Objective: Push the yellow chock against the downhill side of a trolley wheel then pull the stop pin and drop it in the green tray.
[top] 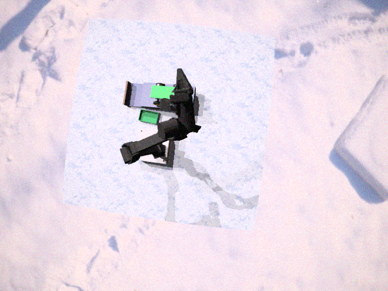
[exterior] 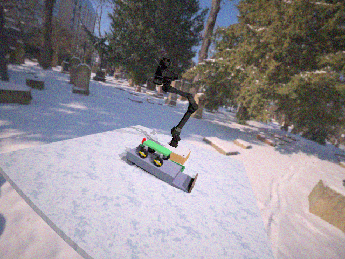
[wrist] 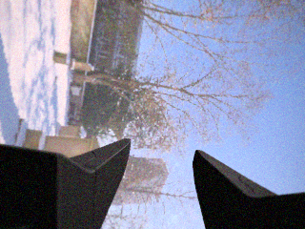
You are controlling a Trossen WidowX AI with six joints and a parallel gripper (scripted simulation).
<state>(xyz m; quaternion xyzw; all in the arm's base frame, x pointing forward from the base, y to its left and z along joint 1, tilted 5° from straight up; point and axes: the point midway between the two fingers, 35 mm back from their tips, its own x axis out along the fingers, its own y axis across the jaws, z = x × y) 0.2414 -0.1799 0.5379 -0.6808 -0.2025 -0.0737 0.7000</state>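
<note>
Right now the yellow chock is 610 mm below my gripper tip and 100 mm behind it. From my gripper tip the other things lie so: grey ramp: 590 mm below, 110 mm to the left, 40 mm ahead; green trolley: 520 mm below, 110 mm to the left, 40 mm ahead; stop pin: 500 mm below, 10 mm ahead.
</note>
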